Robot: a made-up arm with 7 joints. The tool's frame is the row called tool.
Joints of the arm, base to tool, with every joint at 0 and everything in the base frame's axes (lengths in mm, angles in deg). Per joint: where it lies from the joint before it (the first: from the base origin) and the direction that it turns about. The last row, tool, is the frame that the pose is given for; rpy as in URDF.
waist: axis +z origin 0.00 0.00 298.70
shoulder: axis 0 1 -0.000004 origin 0.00 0.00 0.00
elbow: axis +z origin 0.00 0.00 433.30
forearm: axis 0 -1 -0.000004 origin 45.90 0.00 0.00
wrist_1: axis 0 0.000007 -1 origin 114.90 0.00 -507.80
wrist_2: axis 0 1 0.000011 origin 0.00 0.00 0.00
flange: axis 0 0.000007 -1 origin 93.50 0.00 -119.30
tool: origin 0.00 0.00 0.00 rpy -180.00 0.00 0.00
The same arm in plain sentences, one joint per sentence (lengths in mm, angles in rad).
The arm has seven revolute joints in a row. What follows holds with every joint at zero, and every direction is one of the base frame's.
The first joint lies 298.7 mm along +z from the base frame's origin and rotates about +z.
The second joint lies at the same point as the first joint and rotates about +y.
The third joint lies 433.3 mm along +z from the second joint and rotates about +z.
The fourth joint lies 45.9 mm along +x from the third joint and rotates about -y.
The fifth joint lies 114.9 mm along +x and 507.8 mm along -z from the fourth joint and rotates about -z.
The sixth joint lies at the same point as the fifth joint and rotates about +y.
The seventh joint lies 93.5 mm along +x and 119.3 mm along -z from the sixth joint and rotates about -z.
The tool frame, which is the frame that the pose is given for, lies at the same point as the seventh joint; its axes are the base frame's turned by roll 3.1416, pitch 0 and yaw 0 rad (as in URDF: about the fixed x, then y, then z).

